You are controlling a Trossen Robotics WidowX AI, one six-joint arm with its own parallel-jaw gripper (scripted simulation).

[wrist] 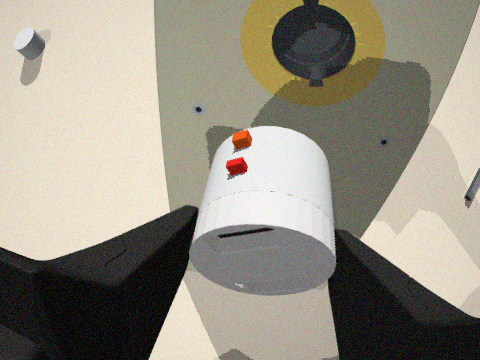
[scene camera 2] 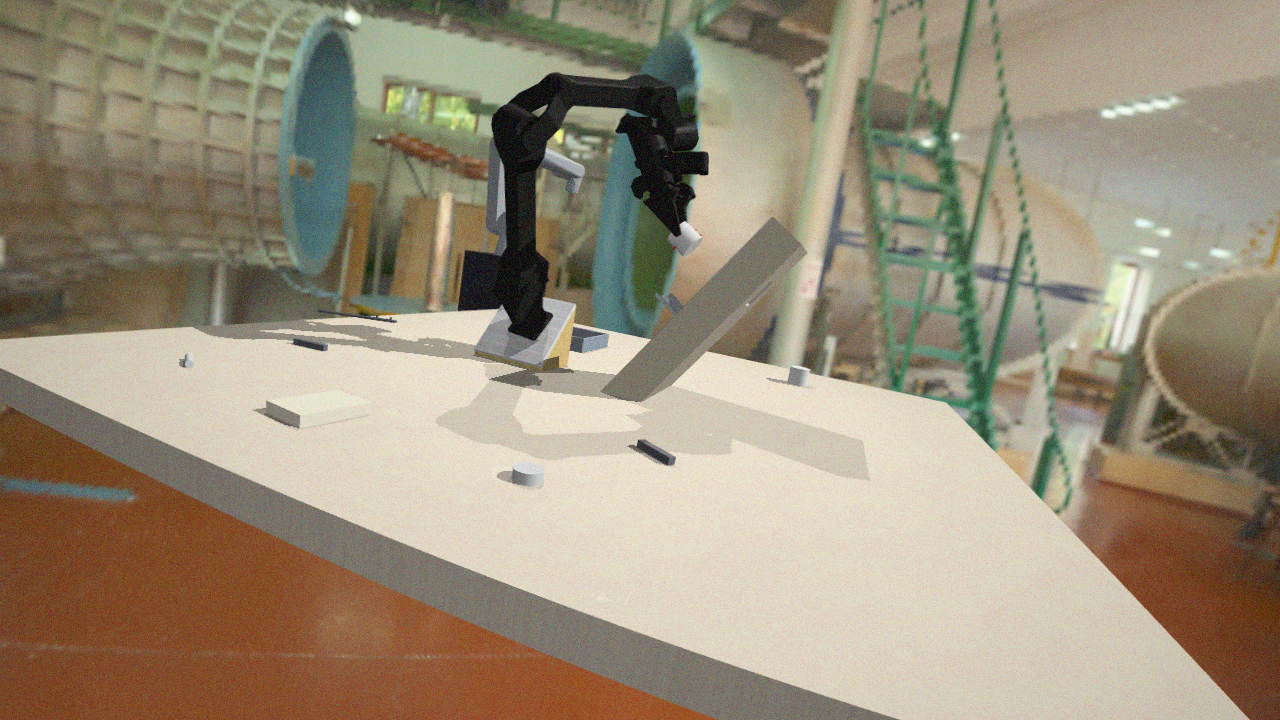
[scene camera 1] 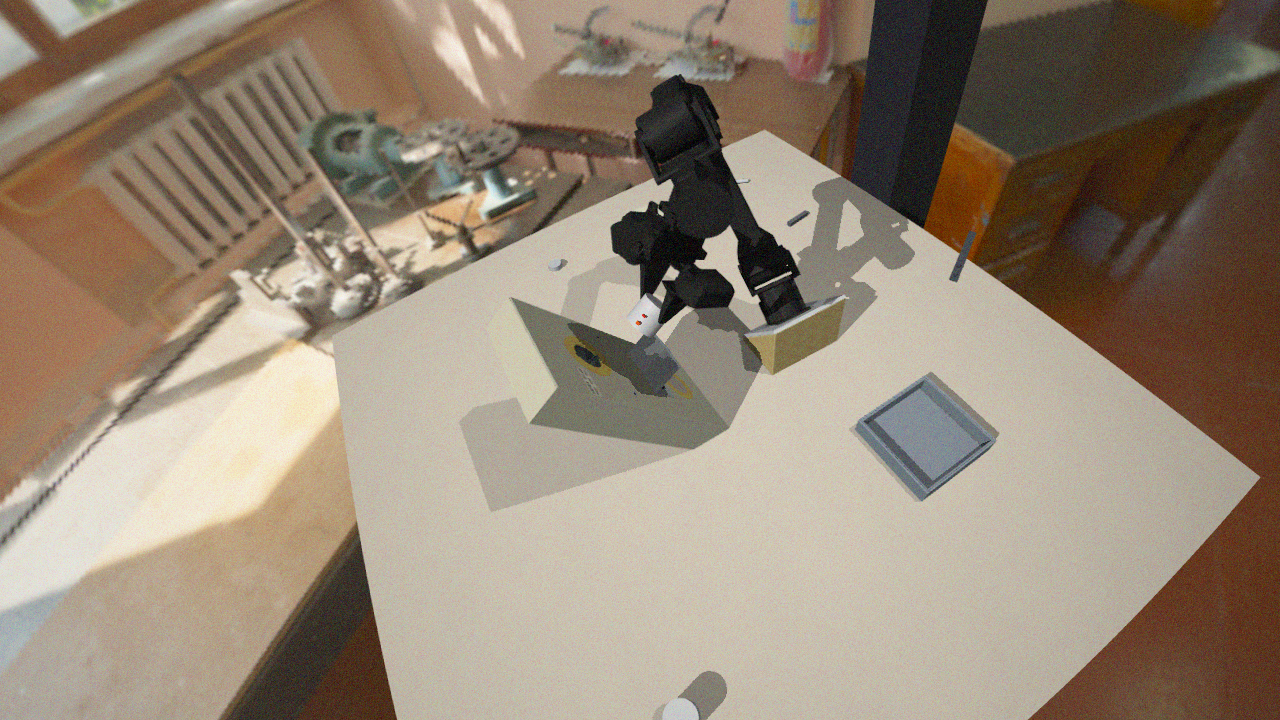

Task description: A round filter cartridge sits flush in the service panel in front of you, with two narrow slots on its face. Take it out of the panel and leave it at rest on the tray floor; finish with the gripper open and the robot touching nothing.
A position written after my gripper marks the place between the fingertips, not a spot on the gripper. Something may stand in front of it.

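There's a grey service panel (scene camera 1: pixel 564 374) here, and you'd find the panel (wrist: pixel 364 88) and (scene camera 2: pixel 772 251) as well. I can also see a round filter cartridge (scene camera 1: pixel 644 316), and the wrist view has that cartridge (wrist: pixel 265 227) too. As for my gripper (scene camera 1: pixel 652 311), it's visible from the wrist (wrist: pixel 265 231) and from the other scene camera (scene camera 2: pixel 682 237).
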